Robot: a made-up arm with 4 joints. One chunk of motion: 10 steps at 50 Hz.
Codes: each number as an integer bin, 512 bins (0 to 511) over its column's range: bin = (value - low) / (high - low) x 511, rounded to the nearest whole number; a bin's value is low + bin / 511 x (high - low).
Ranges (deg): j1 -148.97..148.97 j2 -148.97..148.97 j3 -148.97..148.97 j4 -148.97..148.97
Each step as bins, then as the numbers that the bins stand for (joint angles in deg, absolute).
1 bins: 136 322 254 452
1 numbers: -69.67 38.77 -0.87 114.57
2 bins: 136 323 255 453
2 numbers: -69.67 39.36 -0.29 115.15
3 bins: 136 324 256 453
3 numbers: -69.67 39.94 0.29 115.15
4 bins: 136 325 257 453
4 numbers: -69.67 40.52 0.87 115.15
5 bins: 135 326 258 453
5 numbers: -70.26 41.11 1.46 115.15
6 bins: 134 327 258 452
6 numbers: -70.84 41.69 1.46 114.57
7 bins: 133 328 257 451
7 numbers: -71.42 42.27 0.87 113.99
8 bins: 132 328 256 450
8 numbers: -72.01 42.27 0.29 113.40
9 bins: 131 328 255 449
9 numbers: -72.59 42.27 -0.29 112.82
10 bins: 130 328 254 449
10 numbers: -73.17 42.27 -0.87 112.82
